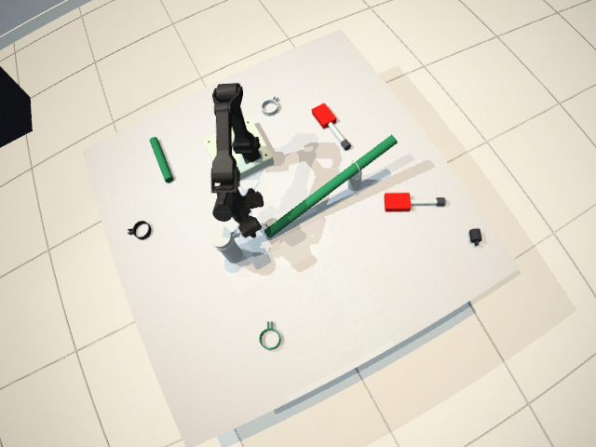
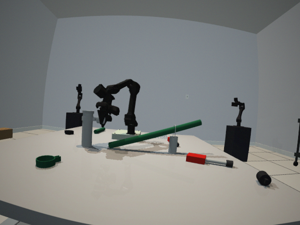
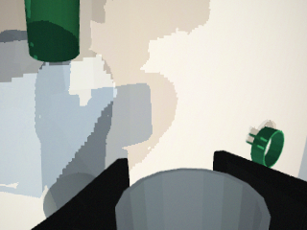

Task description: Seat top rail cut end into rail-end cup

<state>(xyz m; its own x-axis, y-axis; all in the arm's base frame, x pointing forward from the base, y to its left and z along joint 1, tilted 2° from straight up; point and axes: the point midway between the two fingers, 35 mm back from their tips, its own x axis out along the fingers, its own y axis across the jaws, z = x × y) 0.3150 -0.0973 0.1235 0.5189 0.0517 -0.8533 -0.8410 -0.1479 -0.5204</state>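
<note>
My gripper tip is now 30 mm to the left of the grey rail-end cup, 30 mm below it and 10 mm past it. From my gripper tip the other things lie so: short green pipe 500 mm behind, 240 mm to the right, 110 mm below; black cap 710 mm to the left, 300 mm ahead, 110 mm below; short grey post 400 mm to the left, 80 mm behind, 20 mm below.
</note>
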